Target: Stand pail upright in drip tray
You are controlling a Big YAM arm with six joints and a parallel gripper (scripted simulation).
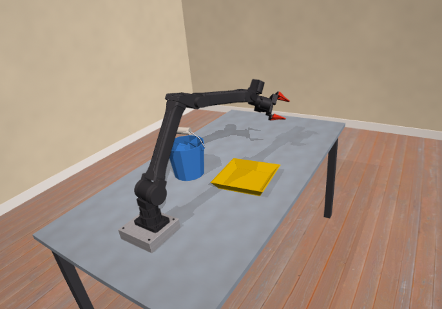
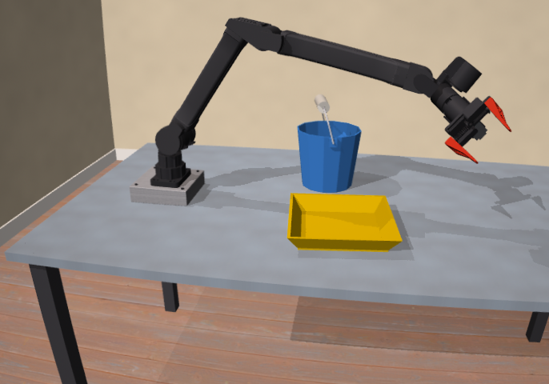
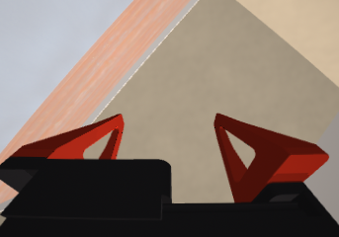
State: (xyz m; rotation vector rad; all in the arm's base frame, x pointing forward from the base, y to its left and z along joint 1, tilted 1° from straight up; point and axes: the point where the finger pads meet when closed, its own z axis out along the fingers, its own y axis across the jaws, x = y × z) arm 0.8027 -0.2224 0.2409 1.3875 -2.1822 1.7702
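My gripper is now 380 mm to the right of the pail handle, 380 mm past it and 50 mm above it. Round my hand: yellow drip tray 310 mm behind, 250 mm below, 70 mm to the left; blue pail 380 mm to the left, 380 mm behind, 120 mm below.
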